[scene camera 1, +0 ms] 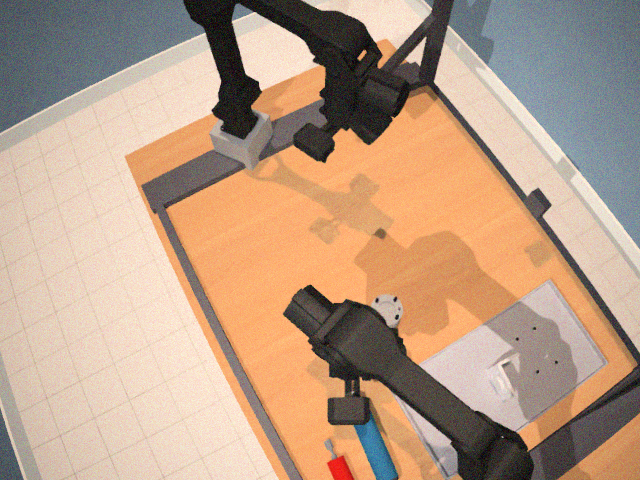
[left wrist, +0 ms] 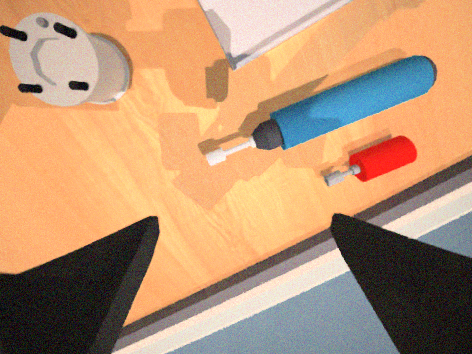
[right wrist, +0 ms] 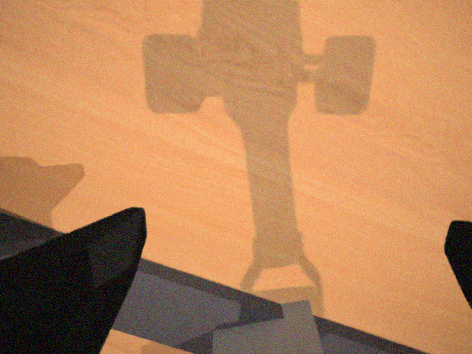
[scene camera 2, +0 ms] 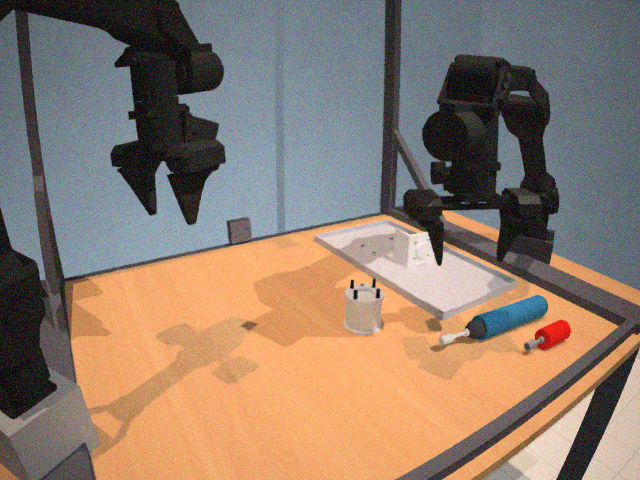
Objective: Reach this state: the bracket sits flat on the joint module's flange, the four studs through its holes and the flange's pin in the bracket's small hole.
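Frame: origin at the left arm's base, x ahead, y left, z up, level; centimetres.
Seen in the pictures: left gripper, fingertip midpoint: (left wrist: pixel 246 222) (scene camera 2: pixel 469 262); right gripper, fingertip midpoint: (scene camera 1: pixel 338 146) (right wrist: pixel 292 227) (scene camera 2: pixel 171 219); left arm's base, link origin: (scene camera 2: pixel 533 233); right arm's base, link origin: (scene camera 1: pixel 239 124) (scene camera 2: pixel 21 392).
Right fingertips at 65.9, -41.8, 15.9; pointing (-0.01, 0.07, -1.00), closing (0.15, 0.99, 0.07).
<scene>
Offsets run from my right fingertips to a thing's top centre, as dx, dy, dz. "spot": to the spot under its first point.
The joint module {-21.4, +18.2, -14.3} (scene camera 1: pixel 385 311) (scene camera 2: pixel 363 314) (left wrist: pixel 62 60) is a pale cylinder standing upright on the table, four black studs pointing up from its flange. A small grey round mark, perhaps the pin, shows near the flange's edge in the left wrist view. The white angled bracket {-48.9, +17.8, -14.3} (scene camera 1: pixel 504 381) (scene camera 2: pixel 410 250) stands in the tray, apart from the module; its small hole cannot be made out. My left gripper (scene camera 2: pixel 469 260) (left wrist: pixel 246 222) is open and empty, above the table beyond the module. My right gripper (scene camera 2: pixel 172 218) (right wrist: pixel 292 227) is open and empty, high above the table, far from the module.
The shallow tray {-48.4, +17.0, -20.1} (scene camera 1: pixel 454 364) (scene camera 2: pixel 465 281) (left wrist: pixel 270 25) also holds several small dark dots. A blue-handled tool {spot: -32.5, +41.5, -17.6} (scene camera 1: pixel 376 446) (scene camera 2: pixel 509 316) (left wrist: pixel 355 102) and a shorter red-handled tool {-27.9, +47.9, -18.3} (scene camera 1: pixel 341 469) (scene camera 2: pixel 554 334) (left wrist: pixel 384 158) lie near the left gripper. Dark frame bars edge the table.
</scene>
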